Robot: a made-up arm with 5 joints. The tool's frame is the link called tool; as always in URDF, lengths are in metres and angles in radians.
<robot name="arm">
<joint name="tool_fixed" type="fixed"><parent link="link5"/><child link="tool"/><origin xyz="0.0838 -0.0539 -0.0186" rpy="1.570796 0 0"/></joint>
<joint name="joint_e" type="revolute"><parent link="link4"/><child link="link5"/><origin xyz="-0.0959 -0.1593 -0.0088" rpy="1.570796 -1.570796 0"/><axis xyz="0 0 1"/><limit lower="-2.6" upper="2.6"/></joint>
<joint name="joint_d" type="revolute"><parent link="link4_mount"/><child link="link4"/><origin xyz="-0.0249 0.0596 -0.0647" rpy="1.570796 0 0"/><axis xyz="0 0 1"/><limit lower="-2.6" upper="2.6"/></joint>
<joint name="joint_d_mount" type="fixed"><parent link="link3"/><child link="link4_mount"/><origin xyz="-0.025 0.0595 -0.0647"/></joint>
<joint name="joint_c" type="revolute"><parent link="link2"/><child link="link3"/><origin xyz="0.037 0.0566 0.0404" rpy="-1.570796 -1.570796 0"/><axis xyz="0 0 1"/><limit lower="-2.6" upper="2.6"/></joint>
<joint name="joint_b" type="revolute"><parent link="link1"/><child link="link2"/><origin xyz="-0.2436 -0.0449 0.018" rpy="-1.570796 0 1.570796"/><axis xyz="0 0 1"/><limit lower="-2.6" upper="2.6"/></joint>
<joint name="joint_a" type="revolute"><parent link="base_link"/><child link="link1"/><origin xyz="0 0 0.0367" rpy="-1.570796 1.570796 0"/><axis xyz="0 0 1"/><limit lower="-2.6" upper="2.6"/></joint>
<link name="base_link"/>
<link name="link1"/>
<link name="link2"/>
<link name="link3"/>
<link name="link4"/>
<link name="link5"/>
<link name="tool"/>
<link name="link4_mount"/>
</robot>
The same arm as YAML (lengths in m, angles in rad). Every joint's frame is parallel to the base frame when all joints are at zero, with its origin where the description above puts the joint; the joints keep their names.
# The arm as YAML. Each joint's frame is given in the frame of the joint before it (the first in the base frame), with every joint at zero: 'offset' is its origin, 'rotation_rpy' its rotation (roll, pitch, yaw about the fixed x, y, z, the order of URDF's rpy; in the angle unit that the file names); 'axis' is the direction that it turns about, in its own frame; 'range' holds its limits. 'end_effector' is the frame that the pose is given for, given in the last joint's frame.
length_unit: m
angle_unit: rad
chain:
  - id: joint_a
    offset: [0.0, 0.0, 0.0367]
    rotation_rpy: [0.0, 0.0, 0.0]
    axis: [0.0, 1.0, 0.0]
    range: [-2.6, 2.6]
  - id: joint_b
    offset: [0.0449, 0.018, 0.2436]
    rotation_rpy: [0.0, 0.0, 0.0]
    axis: [0.0, 0.0, 1.0]
    range: [-2.6, 2.6]
  - id: joint_c
    offset: [-0.037, -0.0566, 0.0404]
    rotation_rpy: [0.0, 0.0, 0.0]
    axis: [0.0, -1.0, 0.0]
    range: [-2.6, 2.6]
  - id: joint_d
    offset: [-0.1191, 0.1294, -0.0499]
    rotation_rpy: [0.0, 0.0, 0.0]
    axis: [1.0, 0.0, 0.0]
    range: [-2.6, 2.6]
  - id: joint_e
    offset: [-0.0088, 0.1593, -0.0959]
    rotation_rpy: [0.0, 0.0, 0.0]
    axis: [0.0, 1.0, 0.0]
    range: [-2.6, 2.6]
end_effector:
  offset: [0.0838, -0.0186, 0.0539]
  rotation_rpy: [0.0, 0.0, 0.0]

